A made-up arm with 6 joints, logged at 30 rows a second.
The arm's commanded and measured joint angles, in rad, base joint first. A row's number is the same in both.
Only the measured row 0 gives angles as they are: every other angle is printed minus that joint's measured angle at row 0.
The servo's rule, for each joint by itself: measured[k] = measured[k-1] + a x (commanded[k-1-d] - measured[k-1]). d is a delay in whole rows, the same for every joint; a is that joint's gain. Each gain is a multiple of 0.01, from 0.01 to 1. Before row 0 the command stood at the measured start. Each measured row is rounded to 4 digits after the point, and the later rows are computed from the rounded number. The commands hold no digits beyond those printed.
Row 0, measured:
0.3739, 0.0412, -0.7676, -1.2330, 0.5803, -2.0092
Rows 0 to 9, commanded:
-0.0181, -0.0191, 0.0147, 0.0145, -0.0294, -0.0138
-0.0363, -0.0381, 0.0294, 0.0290, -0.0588, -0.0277
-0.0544, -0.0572, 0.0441, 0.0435, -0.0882, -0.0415
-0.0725, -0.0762, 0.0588, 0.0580, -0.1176, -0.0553
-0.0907, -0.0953, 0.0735, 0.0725, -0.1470, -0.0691
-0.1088, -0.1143, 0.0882, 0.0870, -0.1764, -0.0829
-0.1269, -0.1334, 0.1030, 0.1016, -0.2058, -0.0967
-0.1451, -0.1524, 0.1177, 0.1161, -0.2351, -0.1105
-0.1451, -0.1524, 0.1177, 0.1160, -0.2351, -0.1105
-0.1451, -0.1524, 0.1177, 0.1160, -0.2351, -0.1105
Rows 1 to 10, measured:
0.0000, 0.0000, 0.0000, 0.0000, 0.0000, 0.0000
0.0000, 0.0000, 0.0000, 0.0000, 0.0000, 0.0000
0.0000, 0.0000, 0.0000, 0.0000, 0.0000, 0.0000
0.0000, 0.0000, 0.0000, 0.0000, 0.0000, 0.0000
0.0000, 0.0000, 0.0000, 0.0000, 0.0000, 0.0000
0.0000, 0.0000, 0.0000, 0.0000, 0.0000, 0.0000
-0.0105, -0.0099, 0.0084, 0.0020, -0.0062, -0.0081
-0.0255, -0.0246, 0.0204, 0.0058, -0.0172, -0.0197
-0.0423, -0.0416, 0.0339, 0.0111, -0.0321, -0.0326
-0.0598, -0.0596, 0.0481, 0.0177, -0.0501, -0.0460
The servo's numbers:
d 6
a 0.58 0.52 0.57 0.14 0.21 0.59

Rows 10 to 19, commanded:
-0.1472, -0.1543, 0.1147, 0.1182, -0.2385, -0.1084
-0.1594, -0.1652, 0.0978, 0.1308, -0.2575, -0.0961
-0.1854, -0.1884, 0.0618, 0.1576, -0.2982, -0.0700
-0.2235, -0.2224, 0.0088, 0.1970, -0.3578, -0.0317
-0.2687, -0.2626, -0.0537, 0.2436, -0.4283, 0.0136
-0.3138, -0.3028, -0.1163, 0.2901, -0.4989, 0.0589
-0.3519, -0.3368, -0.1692, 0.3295, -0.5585, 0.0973
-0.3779, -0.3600, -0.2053, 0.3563, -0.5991, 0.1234
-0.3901, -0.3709, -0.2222, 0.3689, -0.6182, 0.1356
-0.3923, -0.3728, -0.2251, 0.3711, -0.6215, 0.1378
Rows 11 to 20, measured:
-0.0777, -0.0782, 0.0626, 0.0254, -0.0704, -0.0596
-0.0957, -0.0970, 0.0772, 0.0340, -0.0927, -0.0733
-0.1138, -0.1159, 0.0919, 0.0435, -0.1165, -0.0871
-0.1320, -0.1349, 0.1066, 0.0537, -0.1414, -0.1009
-0.1396, -0.1440, 0.1129, 0.0624, -0.1611, -0.1066
-0.1428, -0.1484, 0.1156, 0.0699, -0.1766, -0.1089
-0.1454, -0.1515, 0.1151, 0.0767, -0.1896, -0.1086
-0.1535, -0.1586, 0.1052, 0.0843, -0.2039, -0.1012
-0.1720, -0.1741, 0.0805, 0.0946, -0.2237, -0.0828
-0.2019, -0.1992, 0.0396, 0.1089, -0.2519, -0.0527

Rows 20 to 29, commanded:
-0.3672, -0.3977, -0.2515, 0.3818, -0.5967, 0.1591
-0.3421, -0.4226, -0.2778, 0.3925, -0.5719, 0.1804
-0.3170, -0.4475, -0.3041, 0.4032, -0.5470, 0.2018
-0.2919, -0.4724, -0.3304, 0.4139, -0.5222, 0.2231
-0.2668, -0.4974, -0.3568, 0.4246, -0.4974, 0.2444
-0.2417, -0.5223, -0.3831, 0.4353, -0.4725, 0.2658
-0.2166, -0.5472, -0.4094, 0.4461, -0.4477, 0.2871
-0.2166, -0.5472, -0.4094, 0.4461, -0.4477, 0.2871
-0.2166, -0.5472, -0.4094, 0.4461, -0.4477, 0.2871
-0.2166, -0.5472, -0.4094, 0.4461, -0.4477, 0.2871
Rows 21 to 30, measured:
-0.2406, -0.2322, -0.0136, 0.1278, -0.2889, -0.0136
-0.2831, -0.2689, -0.0721, 0.1505, -0.3330, 0.0292
-0.3230, -0.3042, -0.1274, 0.1756, -0.3804, 0.0694
-0.3548, -0.3332, -0.1718, 0.2009, -0.4263, 0.1013
-0.3753, -0.3528, -0.2005, 0.2244, -0.4666, 0.1215
-0.3852, -0.3632, -0.2145, 0.2449, -0.4991, 0.1311
-0.3748, -0.3811, -0.2356, 0.2641, -0.5196, 0.1476
-0.3558, -0.4027, -0.2597, 0.2821, -0.5306, 0.1670
-0.3333, -0.4260, -0.2850, 0.2991, -0.5340, 0.1875
-0.3093, -0.4501, -0.3109, 0.3152, -0.5315, 0.2085

